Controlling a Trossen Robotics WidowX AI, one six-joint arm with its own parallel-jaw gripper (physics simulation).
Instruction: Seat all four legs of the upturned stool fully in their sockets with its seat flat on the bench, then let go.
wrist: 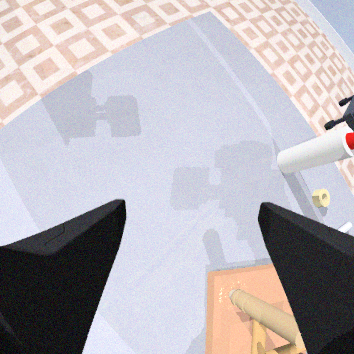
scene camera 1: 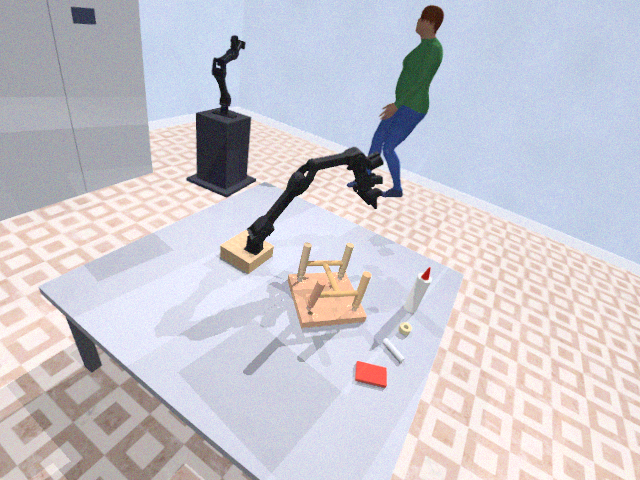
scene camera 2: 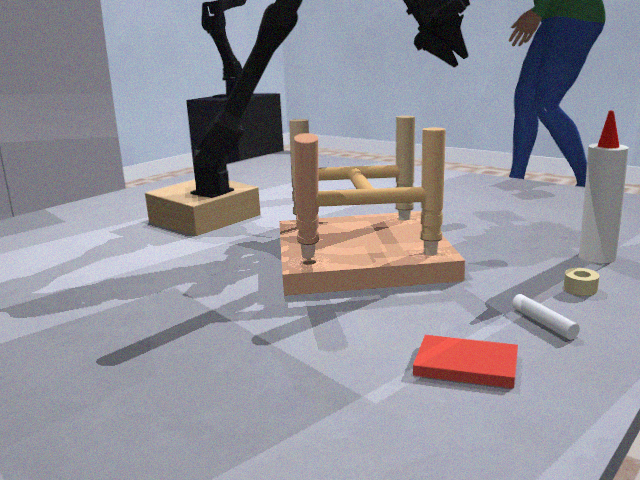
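Pixels of known places: gripper, fingertip midpoint: (wrist: 193, 209) (scene camera 1: 372, 206) (scene camera 2: 461, 62); arm's base, origin of the base link: (scene camera 1: 253, 248) (scene camera 2: 212, 191).
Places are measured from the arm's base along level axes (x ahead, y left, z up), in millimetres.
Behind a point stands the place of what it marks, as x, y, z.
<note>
The upturned stool's reddish seat (scene camera 1: 330, 317) @(438, -139, -29) (scene camera 2: 372, 279) @(456, -138, -47) (wrist: 217, 325) @(320, 75, -28) appears flat on the bench (scene camera 1: 155, 299) @(-148, -410, -60) (scene camera 2: 155, 418) @(437, -514, -61) (wrist: 150, 175) @(453, 351, -60). A reddish front-left leg (scene camera 1: 316, 297) @(376, -176, 72) (scene camera 2: 306, 191) @(378, -178, 82), a tan front-right leg (scene camera 1: 362, 290) @(508, -58, 88) (scene camera 2: 433, 180) @(510, -57, 84), a back-right leg (scene camera 1: 346, 262) @(394, 80, 73) (scene camera 2: 405, 149) @(393, 80, 97) and a back-left leg (scene camera 1: 303, 262) @(253, -39, 79) stand upright, joined by rails. Pale pegs show between seat and legs at the front two and back right; a dark hole edge shows at the reddish leg's peg. The back-left foot is hidden in scene camera 2's view. My gripper (scene camera 1: 374, 204) @(388, 325, 229) (scene camera 2: 460, 60) @(388, 325, 229) (wrist: 193, 209) @(388, 325, 229) is open and empty, high above and behind the stool.
A white glue bottle (scene camera 1: 417, 294) @(705, 111, 44) (scene camera 2: 602, 206) @(709, 111, 30) (wrist: 315, 152) @(680, 154, 53), tape roll (scene camera 1: 401, 329) @(698, -21, -43) (scene camera 2: 580, 287) @(715, -25, -48) (wrist: 316, 199) @(692, 12, -46), white rod (scene camera 1: 393, 350) @(695, -136, -44) (scene camera 2: 545, 316) @(700, -141, -45) and red block (scene camera 1: 370, 374) @(650, -274, -48) (scene camera 2: 465, 356) @(652, -270, -48) are right of the stool. A person (scene camera 1: 421, 77) stands behind the bench.
</note>
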